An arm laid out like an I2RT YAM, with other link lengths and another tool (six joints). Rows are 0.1 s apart.
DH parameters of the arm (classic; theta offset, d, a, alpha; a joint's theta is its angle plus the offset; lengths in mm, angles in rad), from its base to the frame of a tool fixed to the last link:
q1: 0 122.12 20.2 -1.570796
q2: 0 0 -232.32 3.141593
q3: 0.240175 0 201.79 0
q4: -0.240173 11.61 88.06 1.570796
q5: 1.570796 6.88 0 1.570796
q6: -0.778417 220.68 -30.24 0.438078
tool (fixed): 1.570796 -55.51 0 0
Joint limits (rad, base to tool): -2.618..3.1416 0..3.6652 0..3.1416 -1.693..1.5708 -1.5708..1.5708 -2.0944..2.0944
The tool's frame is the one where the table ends.
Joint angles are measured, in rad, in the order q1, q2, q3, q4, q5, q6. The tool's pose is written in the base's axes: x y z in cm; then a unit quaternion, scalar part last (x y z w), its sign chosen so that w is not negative. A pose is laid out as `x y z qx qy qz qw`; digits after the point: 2 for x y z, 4 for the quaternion.
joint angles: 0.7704, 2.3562, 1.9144, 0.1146, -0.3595, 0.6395
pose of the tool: 37.71 46.82 13.69 -0.3655 0.5481 0.4052 0.6339
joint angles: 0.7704, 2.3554, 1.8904, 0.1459, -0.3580, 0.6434
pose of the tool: 37.71 46.80 13.42 -0.3631 0.5463 0.4057 0.6364
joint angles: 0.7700, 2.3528, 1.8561, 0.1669, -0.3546, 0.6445
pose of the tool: 37.56 46.55 12.61 -0.3629 0.5511 0.4038 0.6336
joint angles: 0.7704, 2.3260, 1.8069, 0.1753, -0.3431, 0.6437
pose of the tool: 37.21 46.00 12.27 -0.3628 0.5577 0.3982 0.6315
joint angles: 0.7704, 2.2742, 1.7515, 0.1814, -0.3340, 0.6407
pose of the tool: 36.72 45.32 13.02 -0.3625 0.5573 0.3942 0.6345
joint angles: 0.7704, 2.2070, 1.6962, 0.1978, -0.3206, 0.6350
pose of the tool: 36.34 44.65 14.79 -0.3604 0.5475 0.3895 0.6470
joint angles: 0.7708, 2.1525, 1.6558, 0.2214, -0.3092, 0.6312
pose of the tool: 36.10 44.19 16.59 -0.3569 0.5342 0.3866 0.6617
